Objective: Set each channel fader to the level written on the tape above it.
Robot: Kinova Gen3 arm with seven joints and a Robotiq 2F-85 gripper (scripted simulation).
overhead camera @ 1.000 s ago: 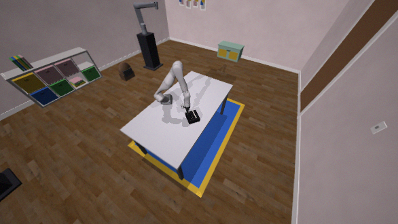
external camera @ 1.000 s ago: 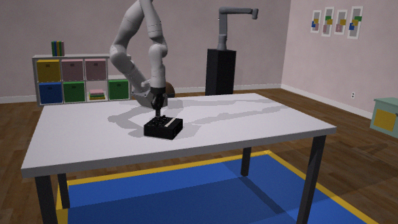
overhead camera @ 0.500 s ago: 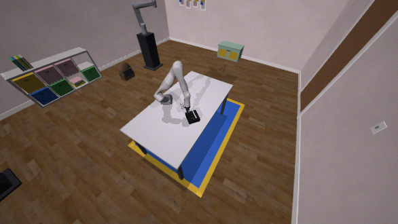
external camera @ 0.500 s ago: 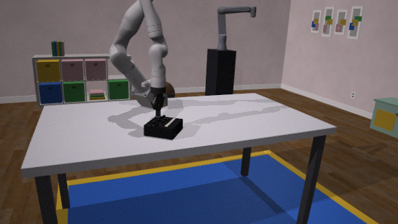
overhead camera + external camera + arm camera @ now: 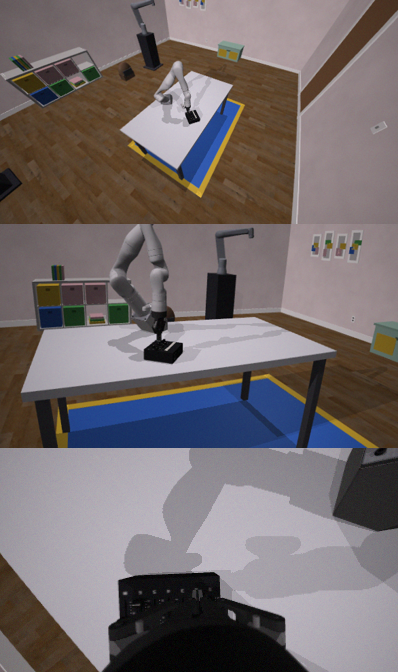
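My hand is 11 cm short of the master fader cap, 5 cm to the left of it and 2 cm above it.
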